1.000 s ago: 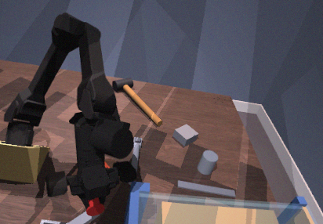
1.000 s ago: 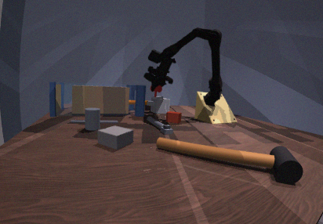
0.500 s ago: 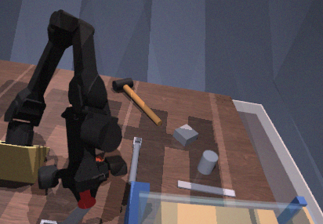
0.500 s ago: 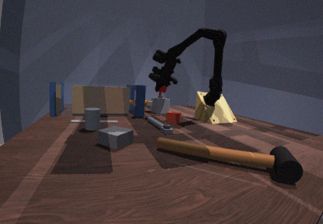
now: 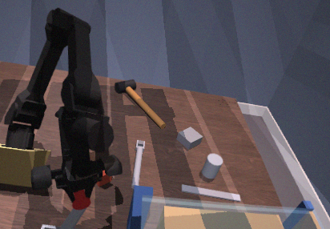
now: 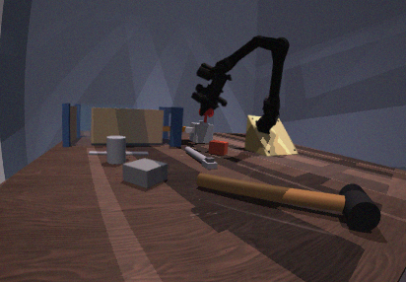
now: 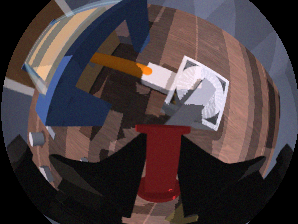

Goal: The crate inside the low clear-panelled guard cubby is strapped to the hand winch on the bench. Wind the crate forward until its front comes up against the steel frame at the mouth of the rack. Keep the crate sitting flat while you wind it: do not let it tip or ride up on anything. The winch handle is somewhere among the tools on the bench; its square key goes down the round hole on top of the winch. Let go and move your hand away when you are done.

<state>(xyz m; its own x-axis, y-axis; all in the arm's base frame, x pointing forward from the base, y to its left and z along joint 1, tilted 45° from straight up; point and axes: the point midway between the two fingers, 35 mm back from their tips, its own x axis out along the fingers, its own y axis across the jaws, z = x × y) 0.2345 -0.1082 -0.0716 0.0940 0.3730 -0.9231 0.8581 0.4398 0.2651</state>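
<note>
Now: gripper tip 3 cm above the winch handle, 2 cm to the left of it and 1 cm past it. Round my gripper tip: flat grey bar: 35 cm ahead, 22 cm to the left, 13 cm below; grey winch: 10 cm below, 9 cm to the right, 4 cm behind; red grip: 2 cm to the left, 1 cm behind.
</note>
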